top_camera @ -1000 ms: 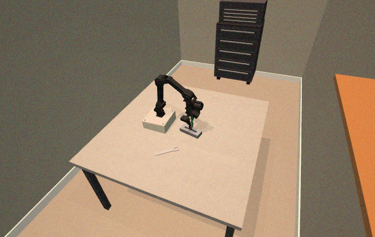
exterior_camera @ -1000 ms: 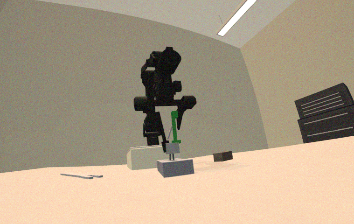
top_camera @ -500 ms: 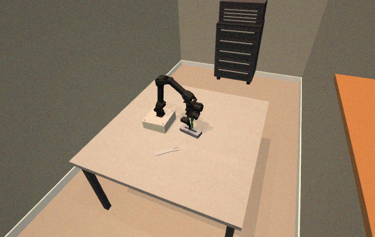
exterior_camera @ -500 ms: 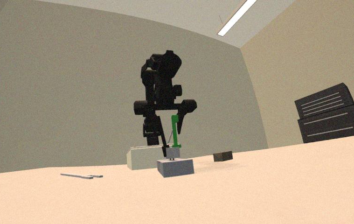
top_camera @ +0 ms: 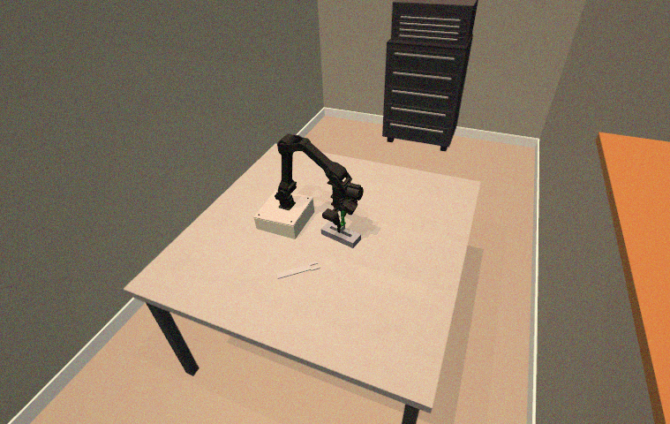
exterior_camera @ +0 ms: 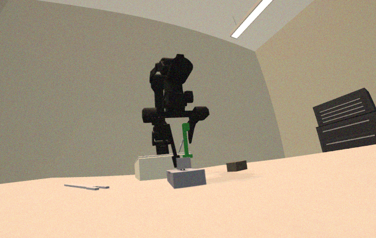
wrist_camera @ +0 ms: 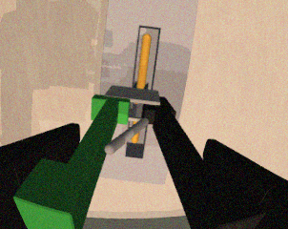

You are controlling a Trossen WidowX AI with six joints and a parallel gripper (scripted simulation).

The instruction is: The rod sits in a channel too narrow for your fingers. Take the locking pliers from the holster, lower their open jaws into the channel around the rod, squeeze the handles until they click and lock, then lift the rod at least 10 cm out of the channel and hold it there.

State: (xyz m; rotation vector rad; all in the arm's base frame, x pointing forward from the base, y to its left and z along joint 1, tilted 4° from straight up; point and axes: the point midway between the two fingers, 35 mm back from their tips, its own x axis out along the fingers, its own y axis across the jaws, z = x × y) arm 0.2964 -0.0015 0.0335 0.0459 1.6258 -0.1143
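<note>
Now: the grey release lever 1 cm to the left of my gripper tip. The rest, counted from my gripper tip: orange rod: 9 cm below, 1 cm to the left; black handle: 2 cm to the right; grey channel block: 9 cm below.
</note>
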